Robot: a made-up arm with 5 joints. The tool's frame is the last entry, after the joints.
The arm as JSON. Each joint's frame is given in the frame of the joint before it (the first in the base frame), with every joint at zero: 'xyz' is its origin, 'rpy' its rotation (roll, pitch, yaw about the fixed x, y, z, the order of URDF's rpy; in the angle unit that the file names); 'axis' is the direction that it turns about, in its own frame. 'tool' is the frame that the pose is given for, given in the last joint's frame.
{
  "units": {
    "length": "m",
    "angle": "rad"
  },
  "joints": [
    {
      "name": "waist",
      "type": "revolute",
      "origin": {
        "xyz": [
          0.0,
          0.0,
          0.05
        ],
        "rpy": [
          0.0,
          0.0,
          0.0
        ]
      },
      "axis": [
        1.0,
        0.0,
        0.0
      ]
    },
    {
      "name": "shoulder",
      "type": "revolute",
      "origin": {
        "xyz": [
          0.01,
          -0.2,
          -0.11
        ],
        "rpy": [
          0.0,
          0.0,
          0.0
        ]
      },
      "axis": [
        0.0,
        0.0,
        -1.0
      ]
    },
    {
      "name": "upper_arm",
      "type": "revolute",
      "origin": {
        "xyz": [
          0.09,
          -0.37,
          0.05
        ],
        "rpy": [
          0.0,
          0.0,
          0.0
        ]
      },
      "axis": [
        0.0,
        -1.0,
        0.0
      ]
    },
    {
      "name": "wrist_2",
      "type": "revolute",
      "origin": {
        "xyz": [
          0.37,
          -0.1,
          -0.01
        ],
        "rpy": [
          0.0,
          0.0,
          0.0
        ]
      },
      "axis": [
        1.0,
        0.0,
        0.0
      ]
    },
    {
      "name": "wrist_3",
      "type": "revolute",
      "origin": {
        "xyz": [
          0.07,
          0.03,
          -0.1
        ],
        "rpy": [
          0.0,
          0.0,
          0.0
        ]
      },
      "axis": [
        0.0,
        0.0,
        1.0
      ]
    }
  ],
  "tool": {
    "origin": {
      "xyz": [
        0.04,
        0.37,
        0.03
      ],
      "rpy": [
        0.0,
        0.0,
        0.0
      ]
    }
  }
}
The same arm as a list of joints. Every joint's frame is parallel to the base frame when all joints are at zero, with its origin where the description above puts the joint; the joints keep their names.
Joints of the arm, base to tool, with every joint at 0 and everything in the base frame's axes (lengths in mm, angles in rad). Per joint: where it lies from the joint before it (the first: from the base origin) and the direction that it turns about. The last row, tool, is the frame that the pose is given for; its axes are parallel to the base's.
waist: xyz 0.0 0.0 50.0 axis 1 0 0
shoulder: xyz 10.0 -200.0 -110.0 axis 0 0 -1
upper_arm: xyz 90.0 -370.0 50.0 axis 0 -1 0
wrist_2: xyz 370.0 -100.0 -10.0 axis 1 0 0
wrist_3: xyz 70.0 30.0 -100.0 axis 0 0 1
tool: xyz 40.0 370.0 30.0

